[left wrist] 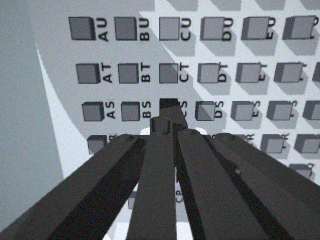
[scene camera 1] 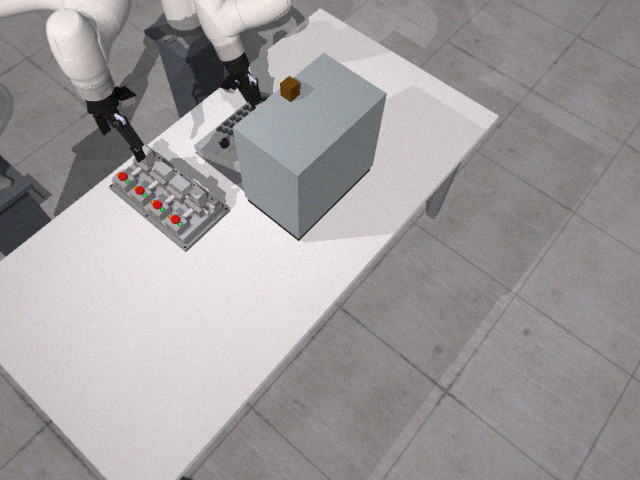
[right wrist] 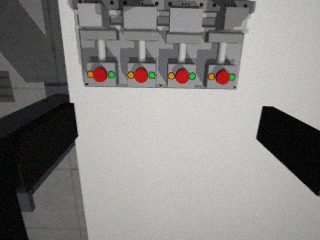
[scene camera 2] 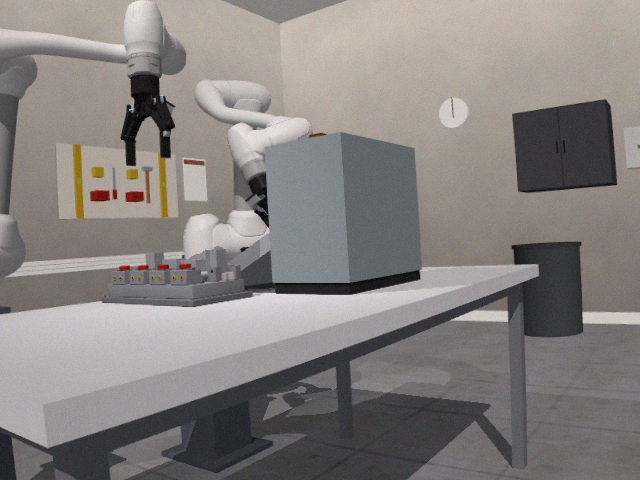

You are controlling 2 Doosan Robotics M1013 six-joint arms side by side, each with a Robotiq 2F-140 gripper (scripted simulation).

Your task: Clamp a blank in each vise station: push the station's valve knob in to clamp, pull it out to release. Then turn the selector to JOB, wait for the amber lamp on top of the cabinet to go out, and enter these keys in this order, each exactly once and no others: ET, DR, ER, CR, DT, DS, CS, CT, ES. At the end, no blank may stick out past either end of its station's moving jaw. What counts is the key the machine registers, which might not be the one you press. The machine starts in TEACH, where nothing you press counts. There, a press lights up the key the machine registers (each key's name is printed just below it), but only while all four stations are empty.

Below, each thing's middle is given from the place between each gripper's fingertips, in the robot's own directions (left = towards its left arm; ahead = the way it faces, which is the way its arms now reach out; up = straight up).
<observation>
I see my left gripper 8 cm above the key panel (scene camera 1: 225,161), 5 cm to the left of it and 1 cm short of it.
The key panel is 80 mm ahead of my right hand (scene camera 2: 147,161), 420 mm to the left of it and 310 mm below it.
</observation>
